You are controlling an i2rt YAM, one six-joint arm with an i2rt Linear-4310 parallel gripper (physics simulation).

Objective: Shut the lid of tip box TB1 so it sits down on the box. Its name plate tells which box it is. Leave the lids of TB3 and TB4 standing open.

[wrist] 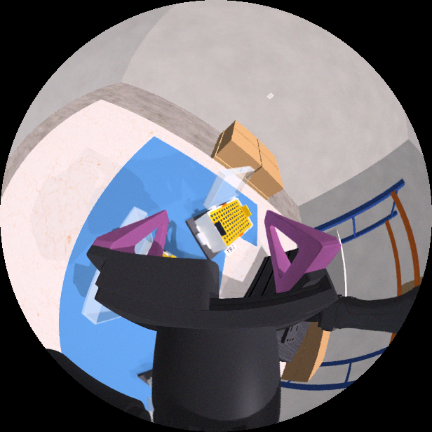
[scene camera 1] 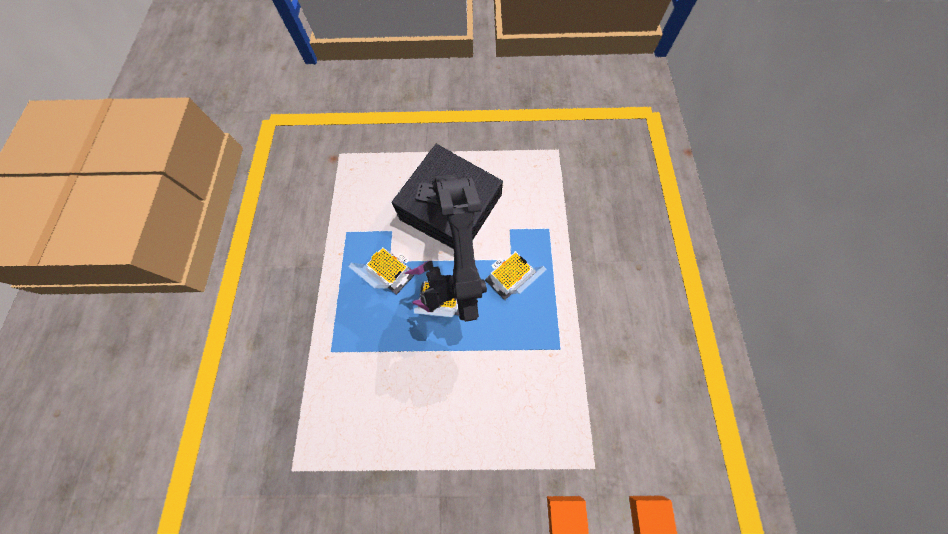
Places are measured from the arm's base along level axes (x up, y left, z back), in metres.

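Pixels of known places: gripper, fingertip midpoint: [scene camera 1: 409,287].
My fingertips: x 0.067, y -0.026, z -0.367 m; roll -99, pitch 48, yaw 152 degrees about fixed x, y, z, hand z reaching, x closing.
Note:
Behind a point stands the place of what it marks.
The left tip box [scene camera 1: 386,265] {x -0.055, y -0.156, z -0.272 m} [wrist: 230,220] has a yellow tip rack and a clear lid [scene camera 1: 364,276] {x 0.032, y -0.185, z -0.348 m} [wrist: 227,187] standing open on its outer side. Its name plate [wrist: 230,250] seems to read TB3 in the wrist view, small and not certain. The middle tip box [scene camera 1: 449,303] {x -0.055, y 0.090, z -0.366 m} [wrist: 170,255] is mostly hidden by the gripper; its clear lid [scene camera 1: 434,311] {x 0.040, y 0.063, z -0.421 m} [wrist: 97,305] stands open at the front. The right tip box [scene camera 1: 512,271] {x -0.055, y 0.281, z -0.215 m} has its lid [scene camera 1: 531,279] {x 0.031, y 0.341, z -0.262 m} open; its plate is too small to read surely. My gripper [scene camera 1: 418,287] {x 0.067, y -0.026, z -0.367 m} [wrist: 216,215] is open and empty, above the middle box's left side.
The boxes stand on a blue mat [scene camera 1: 517,325] {x -0.112, y 0.329, z -0.386 m} [wrist: 150,165] on a pale table [scene camera 1: 444,424] {x -0.116, y 0.148, z -0.737 m}. The arm's dark base block [scene camera 1: 424,172] {x 0.013, y -0.093, z 0.082 m} is behind them. Cardboard boxes [scene camera 1: 79,218] [wrist: 247,150] stand at the left. The forearm passes between the middle and right boxes in the scene view.

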